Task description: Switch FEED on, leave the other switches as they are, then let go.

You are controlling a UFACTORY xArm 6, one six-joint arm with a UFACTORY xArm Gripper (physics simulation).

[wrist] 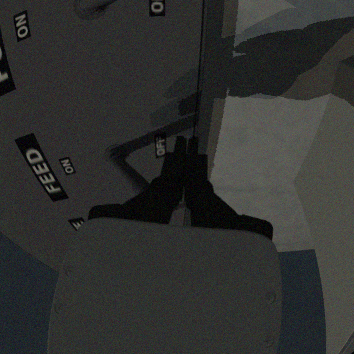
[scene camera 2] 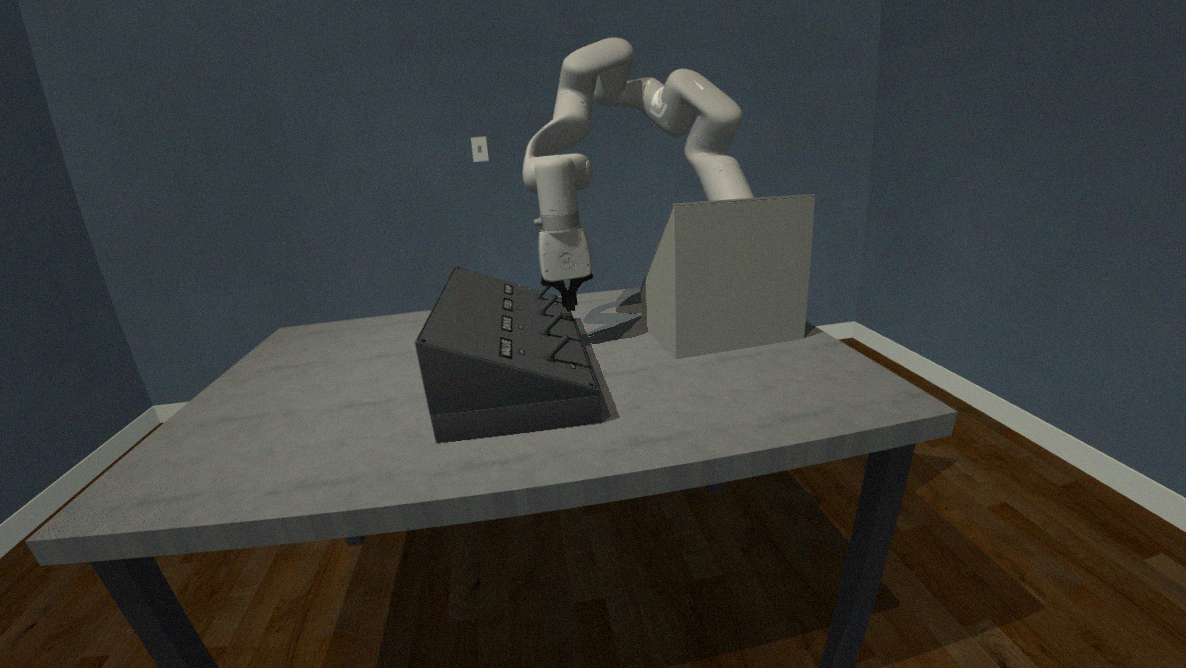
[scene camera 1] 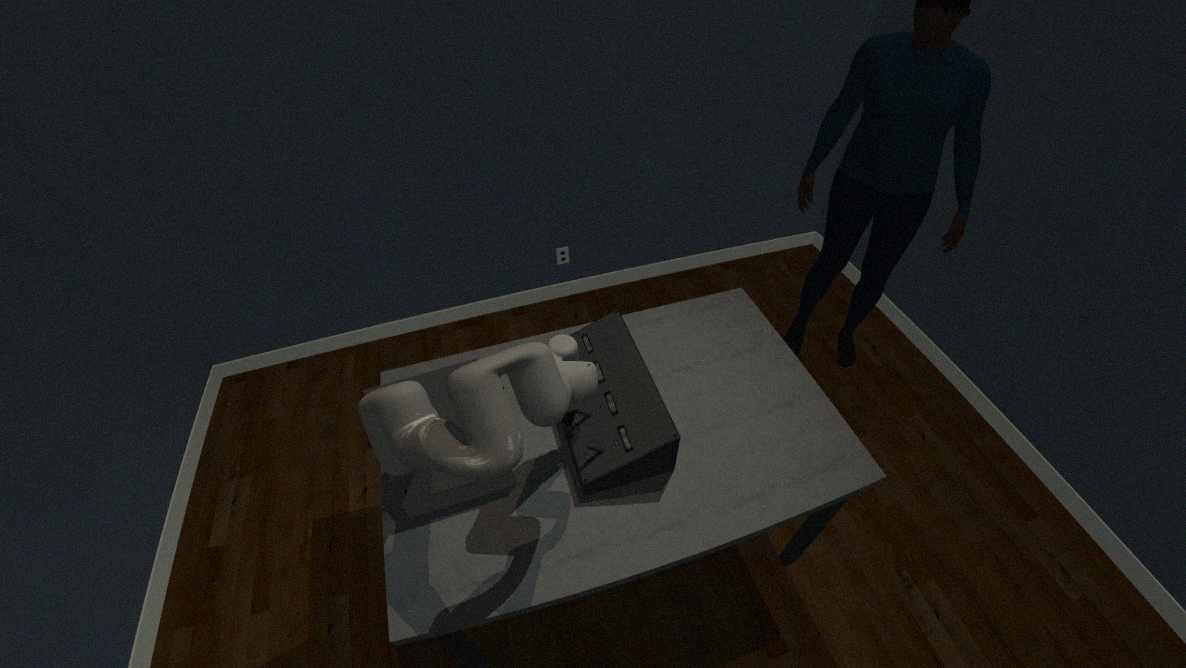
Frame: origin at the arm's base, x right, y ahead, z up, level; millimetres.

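Where they show: gripper, fingertip midpoint: [wrist: 187, 150] [scene camera 2: 570, 309] [scene camera 1: 567, 423]; arm's base at its link origin: [scene camera 2: 745, 234].
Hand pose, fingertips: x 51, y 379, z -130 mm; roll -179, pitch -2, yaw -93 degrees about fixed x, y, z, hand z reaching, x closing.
Note:
Each offset is from my fingertips to the top centre of the thing. "spot": to the spot under its first point. Level surfaces: height alone.
The dark sloped switch panel [scene camera 1: 643, 390] [scene camera 2: 464, 323] [wrist: 100, 100] stands on the table. In the wrist view, the FEED label @(dx +4, dy +128, dz +32 mm) [wrist: 40, 167] is at the left, with its ON mark @(spot: dx +1, dy +105, dz +18 mm) [wrist: 66, 166] on the label side and its OFF mark @(spot: dx -7, dy +25, dz -16 mm) [wrist: 160, 145] near my fingers. The FEED lever @(dx -5, dy +45, dz +38 mm) [wrist: 132, 175] rises from its pivot and leans toward the lower right, on the OFF side; its far end is hidden behind my fingers. My gripper [scene camera 2: 570, 308] [wrist: 187, 150] is shut with nothing between the fingertips, over the panel's lower edge, beside the lever. Contact with the lever cannot be told.
Other levers @(dx -243, dy +70, dz +38 mm) [scene camera 2: 564, 346] stand in the same row, with small windows @(spot: dx -235, dy +152, dz +28 mm) [scene camera 2: 506, 347] behind them. A pale wedge-shaped block [scene camera 2: 738, 273] stands by the arm base on the table @(dz -90 mm) [scene camera 1: 746, 390] [scene camera 2: 331, 431]. A person [scene camera 1: 912, 124] stands beyond the table.

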